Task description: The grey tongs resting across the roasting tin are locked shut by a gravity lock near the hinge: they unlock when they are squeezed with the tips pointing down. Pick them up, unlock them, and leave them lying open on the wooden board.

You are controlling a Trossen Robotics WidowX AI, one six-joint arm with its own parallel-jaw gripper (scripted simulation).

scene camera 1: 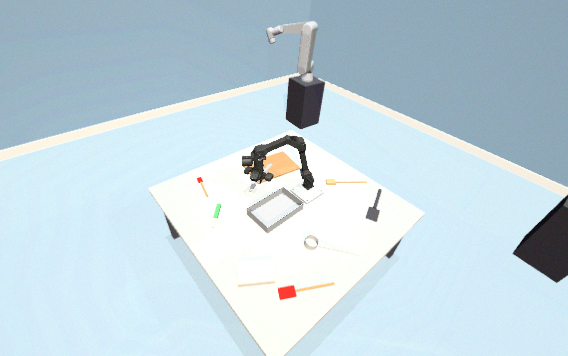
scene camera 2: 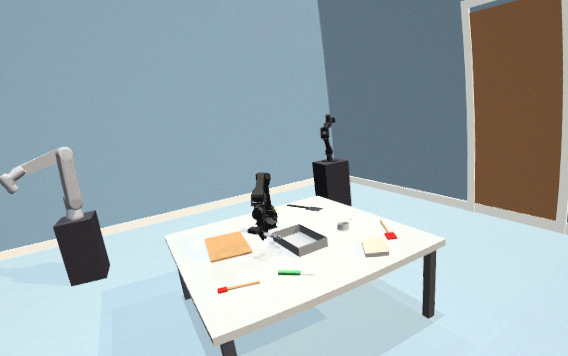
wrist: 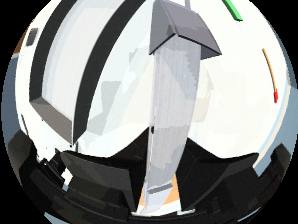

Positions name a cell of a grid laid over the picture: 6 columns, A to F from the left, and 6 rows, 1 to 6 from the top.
Scene:
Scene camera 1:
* roasting tin: C4
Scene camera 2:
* roasting tin: D5
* wooden board: C5
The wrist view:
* gripper: D4

